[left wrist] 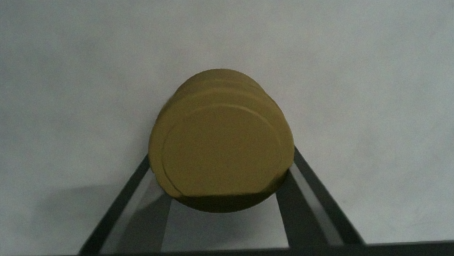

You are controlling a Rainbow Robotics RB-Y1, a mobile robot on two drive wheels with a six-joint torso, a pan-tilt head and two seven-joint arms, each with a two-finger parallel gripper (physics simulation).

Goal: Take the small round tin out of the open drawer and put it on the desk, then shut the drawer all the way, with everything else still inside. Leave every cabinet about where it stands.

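Places are measured from the robot's base along level axes (x ahead, y down, z left), in millimetres.
Pixels of known places: left gripper, fingertip midpoint: (222, 162).
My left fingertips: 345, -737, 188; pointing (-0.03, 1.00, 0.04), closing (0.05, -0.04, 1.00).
Behind a point stands the place of what it marks, as x, y, z.
The small round tin (221, 125) @[316, -761, 189] is mustard yellow, with a flat round lid that faces the camera and a ring near its edge. It shows in the middle of the left wrist view. My left gripper (222, 162) @[345, -737, 188] is shut on the tin, with one finger at each side. The tin hides the fingertips. A pale, faintly mottled surface (365, 90) @[323, -721, 260] lies behind the tin; I cannot tell how far below the tin it is. My right gripper does not show in this view. The drawer and its other contents do not show either.
A soft shadow falls on the pale surface at the lower left. A dark strip (410, 249) runs along the bottom edge of the view. No cabinet shows here.
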